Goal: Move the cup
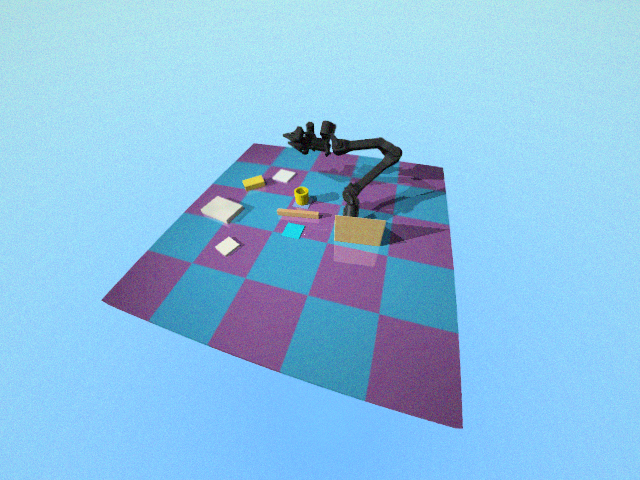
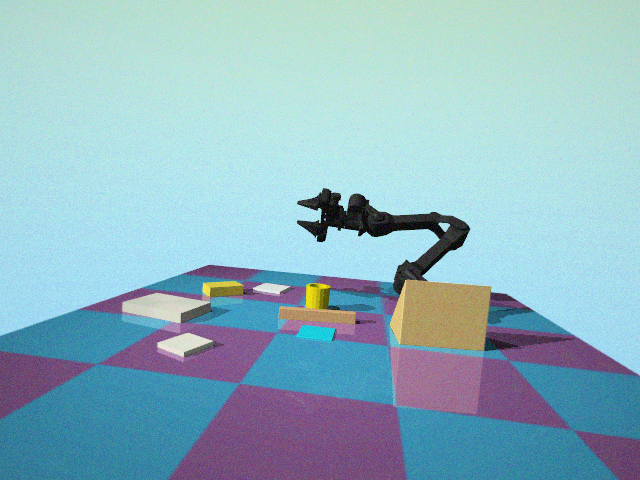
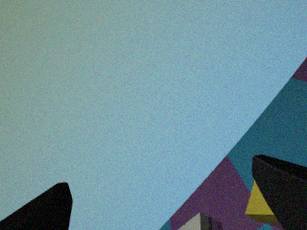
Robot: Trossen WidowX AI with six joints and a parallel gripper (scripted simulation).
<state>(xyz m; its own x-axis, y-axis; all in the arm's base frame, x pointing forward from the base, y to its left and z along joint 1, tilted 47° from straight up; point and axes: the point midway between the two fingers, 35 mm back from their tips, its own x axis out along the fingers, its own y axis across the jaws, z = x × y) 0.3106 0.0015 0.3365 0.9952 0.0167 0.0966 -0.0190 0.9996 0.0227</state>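
Now: gripper tip 9 cm past the yellow cup, 11 cm to the right of it and 24 cm above it. From my gripper tip the other things lie so: red marble (9 cm behind, 13 cm to the left, 26 cm below); then green marble (8 cm behind, 10 cm to the left, 26 cm below); then blue marble (7 cm behind, 12 cm to the left, 26 cm below).
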